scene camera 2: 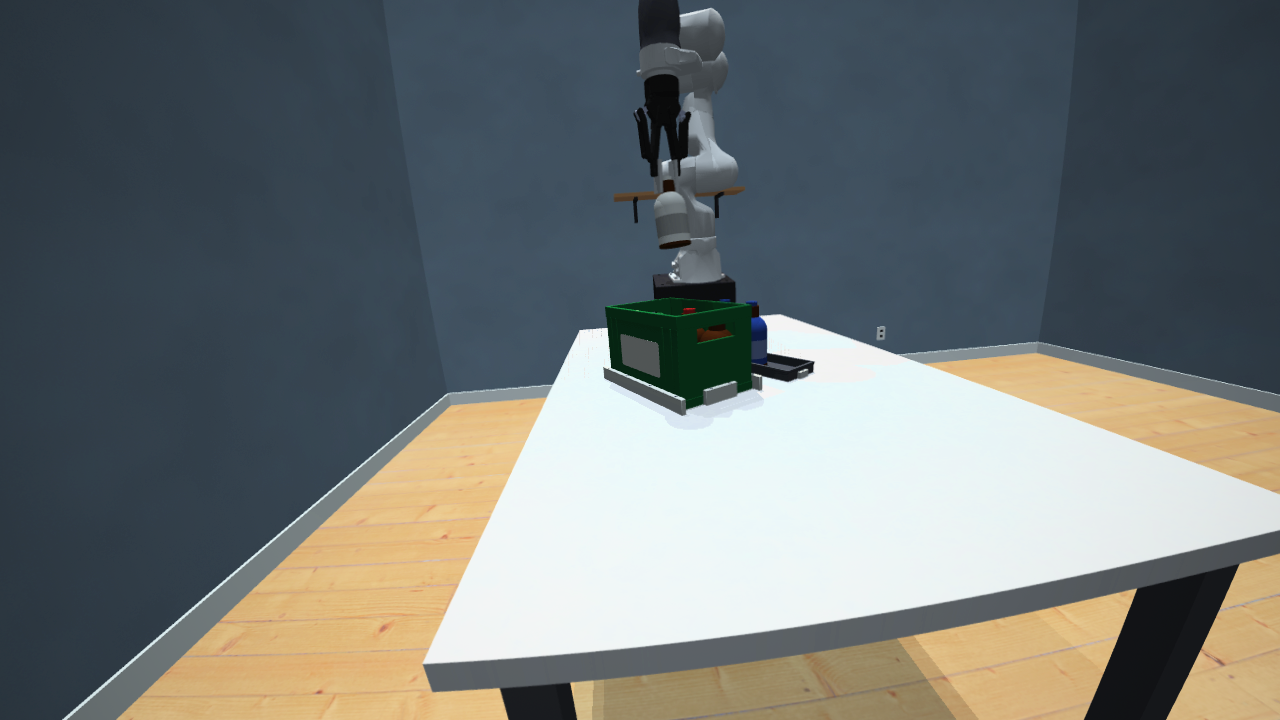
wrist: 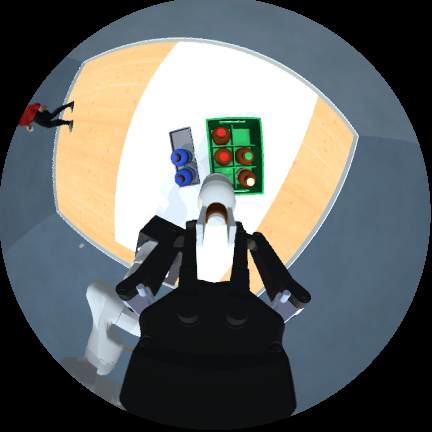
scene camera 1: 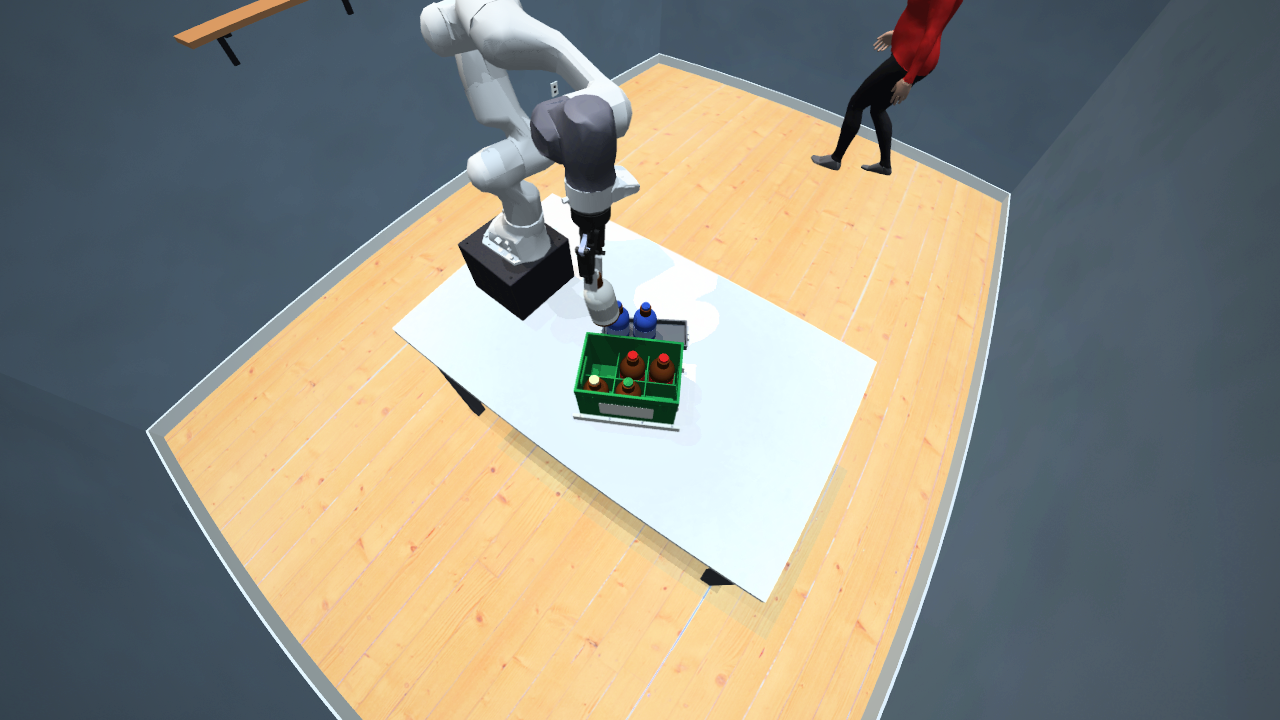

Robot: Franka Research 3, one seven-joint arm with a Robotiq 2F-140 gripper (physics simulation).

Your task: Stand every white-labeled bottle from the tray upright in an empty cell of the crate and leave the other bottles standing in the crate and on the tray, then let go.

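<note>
My gripper [scene camera 1: 592,275] [scene camera 2: 666,171] [wrist: 216,214] is shut on the neck of a white-labeled bottle [scene camera 1: 602,303] [scene camera 2: 671,218] [wrist: 216,192]. The bottle hangs slightly tilted, high above the table. In the wrist view its base overlaps the near edge of the green crate [scene camera 1: 666,412] [scene camera 2: 681,371] [wrist: 260,172]. The crate has six cells. Two red-capped bottles [wrist: 221,135] [wrist: 224,157], a green-capped bottle [wrist: 245,156] and a cream-capped bottle [wrist: 247,179] stand in it. Two diagonally opposite corner cells are empty. Two blue bottles [wrist: 180,157] [wrist: 183,177] stand on the grey tray [scene camera 1: 676,331] [wrist: 181,137].
The tray lies beside the crate on the white table [scene camera 1: 760,429] [scene camera 2: 805,510]. Low light-grey rails [scene camera 1: 626,423] [scene camera 2: 644,391] run along the crate's foot. A person in red [scene camera 1: 921,40] [wrist: 31,115] stands on the floor away from the table.
</note>
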